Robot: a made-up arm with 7 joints. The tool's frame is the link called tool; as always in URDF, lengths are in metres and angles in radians.
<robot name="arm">
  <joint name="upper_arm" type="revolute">
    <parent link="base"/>
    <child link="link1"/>
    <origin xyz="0 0 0.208" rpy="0 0 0"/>
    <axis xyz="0 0 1"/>
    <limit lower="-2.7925" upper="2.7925"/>
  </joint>
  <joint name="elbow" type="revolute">
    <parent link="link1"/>
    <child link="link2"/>
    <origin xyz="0 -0.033 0.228" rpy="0 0 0"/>
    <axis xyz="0 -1 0"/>
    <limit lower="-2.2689" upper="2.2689"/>
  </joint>
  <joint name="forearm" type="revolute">
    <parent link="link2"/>
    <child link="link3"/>
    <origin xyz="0 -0.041 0.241" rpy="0 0 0"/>
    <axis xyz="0 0 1"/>
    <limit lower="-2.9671" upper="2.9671"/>
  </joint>
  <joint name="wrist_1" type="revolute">
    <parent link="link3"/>
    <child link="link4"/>
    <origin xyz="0.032 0.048 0.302" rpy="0 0 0"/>
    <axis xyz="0 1 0"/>
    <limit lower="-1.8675" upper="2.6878"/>
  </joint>
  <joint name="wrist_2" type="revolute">
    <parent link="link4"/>
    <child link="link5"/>
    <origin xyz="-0.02 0.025 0.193" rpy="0 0 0"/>
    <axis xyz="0 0 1"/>
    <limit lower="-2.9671" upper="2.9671"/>
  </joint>
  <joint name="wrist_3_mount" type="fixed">
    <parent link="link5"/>
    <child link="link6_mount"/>
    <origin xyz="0 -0.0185 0.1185" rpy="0 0 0"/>
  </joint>
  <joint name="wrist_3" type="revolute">
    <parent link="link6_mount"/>
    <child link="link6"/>
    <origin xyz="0 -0.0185 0.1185" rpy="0 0 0"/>
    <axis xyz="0 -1 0"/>
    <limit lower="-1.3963" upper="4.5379"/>
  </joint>
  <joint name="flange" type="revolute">
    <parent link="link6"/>
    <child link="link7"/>
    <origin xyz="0.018 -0.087 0.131" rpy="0 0 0"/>
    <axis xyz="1 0 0"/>
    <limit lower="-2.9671" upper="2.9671"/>
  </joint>
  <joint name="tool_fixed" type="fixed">
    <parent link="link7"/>
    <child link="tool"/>
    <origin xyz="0 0 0" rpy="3.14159 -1.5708 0"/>
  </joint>
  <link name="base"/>
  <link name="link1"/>
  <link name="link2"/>
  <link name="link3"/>
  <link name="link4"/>
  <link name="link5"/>
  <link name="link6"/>
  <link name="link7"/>
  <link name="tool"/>
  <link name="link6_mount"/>
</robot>
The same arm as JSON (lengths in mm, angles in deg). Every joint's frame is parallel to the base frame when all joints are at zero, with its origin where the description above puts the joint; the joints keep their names.
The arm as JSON. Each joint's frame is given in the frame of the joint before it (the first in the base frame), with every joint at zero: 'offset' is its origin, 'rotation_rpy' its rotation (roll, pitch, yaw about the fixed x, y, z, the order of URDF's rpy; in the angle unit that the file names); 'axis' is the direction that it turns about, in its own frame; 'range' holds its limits. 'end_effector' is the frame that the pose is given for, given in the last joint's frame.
{"length_unit": "mm", "angle_unit": "deg", "chain": [{"id": "upper_arm", "offset": [0.0, 0.0, 208.0], "rotation_rpy": [0.0, 0.0, 0.0], "axis": [0.0, 0.0, 1.0], "range": [-160.0, 160.0]}, {"id": "elbow", "offset": [0.0, -33.0, 228.0], "rotation_rpy": [0.0, 0.0, 0.0], "axis": [0.0, -1.0, 0.0], "range": [-130.0, 130.0]}, {"id": "forearm", "offset": [0.0, -41.0, 241.0], "rotation_rpy": [0.0, 0.0, 0.0], "axis": [0.0, 0.0, 1.0], "range": [-170.0, 170.0]}, {"id": "wrist_1", "offset": [32.0, 48.0, 302.0], "rotation_rpy": [0.0, 0.0, 0.0], "axis": [0.0, 1.0, 0.0], "range": [-107.0, 154.0]}, {"id": "wrist_2", "offset": [-20.0, 25.0, 193.0], "rotation_rpy": [0.0, 0.0, 0.0], "axis": [0.0, 0.0, 1.0], "range": [-170.0, 170.0]}, {"id": "wrist_3", "offset": [0.0, -37.0, 237.0], "rotation_rpy": [0.0, 0.0, 0.0], "axis": [0.0, -1.0, 0.0], "range": [-80.0, 260.0]}, {"id": "flange", "offset": [18.0, -87.0, 131.0], "rotation_rpy": [0.0, 0.0, 0.0], "axis": [1.0, 0.0, 0.0], "range": [-170.0, 170.0]}], "end_effector": {"offset": [0.0, 0.0, 0.0], "rotation_rpy": [180.0, -90.0, 0.0]}}
